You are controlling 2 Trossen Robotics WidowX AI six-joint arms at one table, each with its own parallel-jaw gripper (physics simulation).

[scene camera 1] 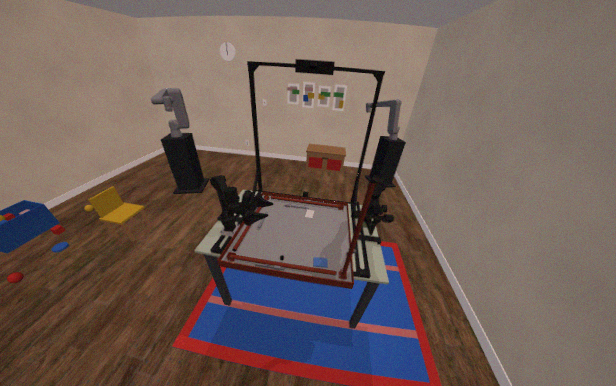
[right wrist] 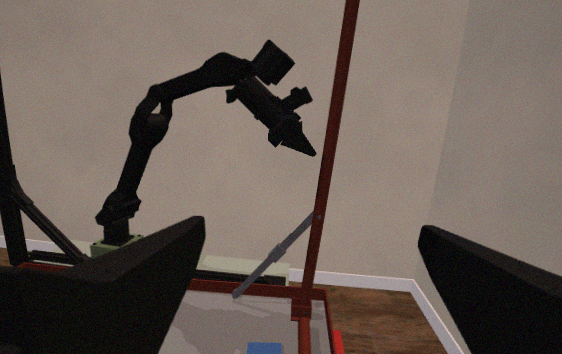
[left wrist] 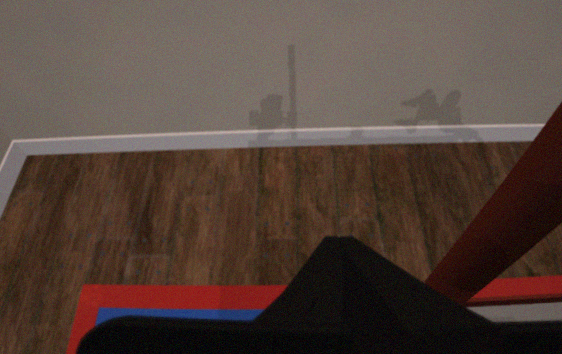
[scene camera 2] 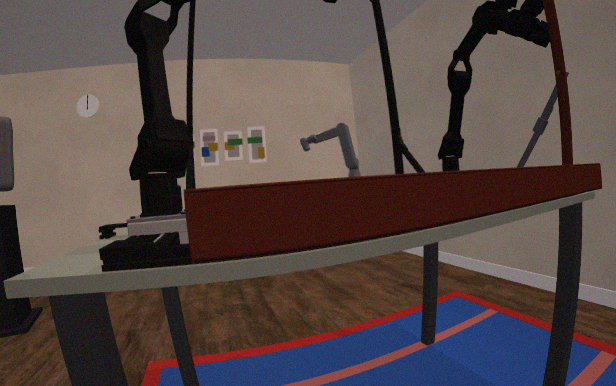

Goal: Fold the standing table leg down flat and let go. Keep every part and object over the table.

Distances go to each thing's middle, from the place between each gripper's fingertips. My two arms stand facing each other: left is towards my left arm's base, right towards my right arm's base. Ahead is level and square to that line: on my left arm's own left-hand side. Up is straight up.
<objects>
Now: the grey jointed brace (right wrist: 267, 262) 80 mm behind my left hand, 30 mm to the right of it and 220 mm below it.
Now: the grey jointed brace 100 mm ahead of my right hand, 420 mm to the left of it and 260 mm below it.
</objects>
